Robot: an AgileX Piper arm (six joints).
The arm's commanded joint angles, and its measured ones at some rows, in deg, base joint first. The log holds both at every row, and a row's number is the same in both.
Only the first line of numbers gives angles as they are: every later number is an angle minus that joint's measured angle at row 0.
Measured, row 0:
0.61 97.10 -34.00 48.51 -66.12 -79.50
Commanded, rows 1 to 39:
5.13 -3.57 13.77 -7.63 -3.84 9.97
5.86 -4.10 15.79 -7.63 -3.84 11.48
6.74 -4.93 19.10 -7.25 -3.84 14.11
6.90 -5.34 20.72 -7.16 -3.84 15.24
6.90 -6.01 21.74 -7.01 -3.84 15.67
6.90 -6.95 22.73 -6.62 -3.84 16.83
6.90 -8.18 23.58 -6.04 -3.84 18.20
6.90 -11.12 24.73 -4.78 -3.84 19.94
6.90 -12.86 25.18 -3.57 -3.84 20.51
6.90 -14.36 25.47 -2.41 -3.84 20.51
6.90 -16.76 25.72 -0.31 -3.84 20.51
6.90 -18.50 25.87 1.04 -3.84 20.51
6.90 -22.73 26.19 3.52 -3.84 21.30
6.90 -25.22 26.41 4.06 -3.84 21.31
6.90 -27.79 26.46 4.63 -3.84 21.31
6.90 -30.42 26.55 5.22 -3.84 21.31
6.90 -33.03 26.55 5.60 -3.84 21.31
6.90 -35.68 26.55 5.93 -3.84 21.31
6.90 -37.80 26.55 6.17 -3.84 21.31
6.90 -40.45 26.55 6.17 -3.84 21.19
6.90 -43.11 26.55 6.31 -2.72 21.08
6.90 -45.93 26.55 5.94 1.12 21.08
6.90 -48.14 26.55 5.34 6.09 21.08
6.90 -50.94 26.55 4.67 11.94 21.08
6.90 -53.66 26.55 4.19 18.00 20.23
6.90 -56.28 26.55 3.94 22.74 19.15
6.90 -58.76 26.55 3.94 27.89 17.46
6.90 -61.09 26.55 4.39 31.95 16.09
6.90 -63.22 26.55 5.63 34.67 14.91
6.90 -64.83 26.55 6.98 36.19 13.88
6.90 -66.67 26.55 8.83 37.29 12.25
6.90 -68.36 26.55 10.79 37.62 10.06
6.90 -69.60 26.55 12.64 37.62 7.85
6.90 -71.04 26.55 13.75 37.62 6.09
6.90 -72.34 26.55 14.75 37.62 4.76
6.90 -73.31 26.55 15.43 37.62 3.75
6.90 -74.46 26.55 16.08 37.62 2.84
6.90 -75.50 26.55 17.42 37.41 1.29
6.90 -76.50 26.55 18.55 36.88 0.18
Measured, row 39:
6.78 -72.81 26.33 14.31 37.11 5.51
